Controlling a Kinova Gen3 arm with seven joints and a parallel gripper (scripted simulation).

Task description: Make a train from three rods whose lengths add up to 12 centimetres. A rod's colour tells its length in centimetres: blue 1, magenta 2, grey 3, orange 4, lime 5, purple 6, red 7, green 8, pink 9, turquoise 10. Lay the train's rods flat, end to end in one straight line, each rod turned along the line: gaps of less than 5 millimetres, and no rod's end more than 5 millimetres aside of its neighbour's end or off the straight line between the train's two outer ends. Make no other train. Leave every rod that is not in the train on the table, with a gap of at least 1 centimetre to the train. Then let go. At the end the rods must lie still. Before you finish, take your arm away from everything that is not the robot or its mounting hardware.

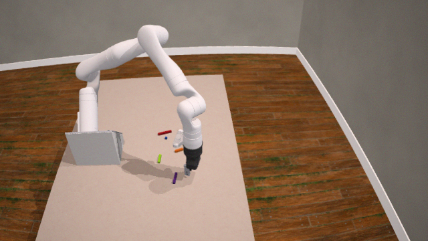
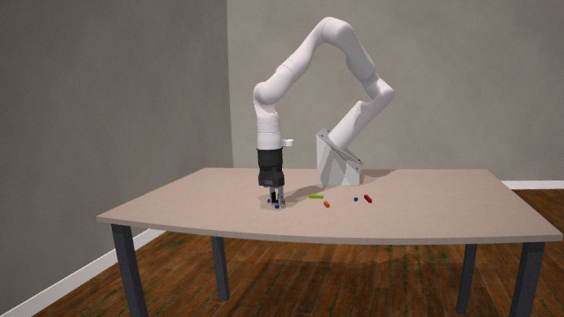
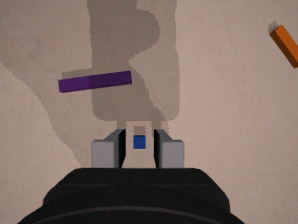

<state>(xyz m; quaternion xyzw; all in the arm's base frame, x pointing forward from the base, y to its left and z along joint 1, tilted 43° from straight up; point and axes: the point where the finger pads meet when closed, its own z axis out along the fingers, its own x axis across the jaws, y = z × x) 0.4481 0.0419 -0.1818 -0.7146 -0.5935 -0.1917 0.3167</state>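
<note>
My gripper is now 60 mm past the purple rod, 30 mm to the left of it and 30 mm above it. Also, from my hand: orange rod: 150 mm to the left, 50 mm behind, 30 mm below; then lime rod: 140 mm behind, 90 mm to the left, 30 mm below; then red rod: 270 mm to the left, 140 mm behind, 30 mm below.
</note>
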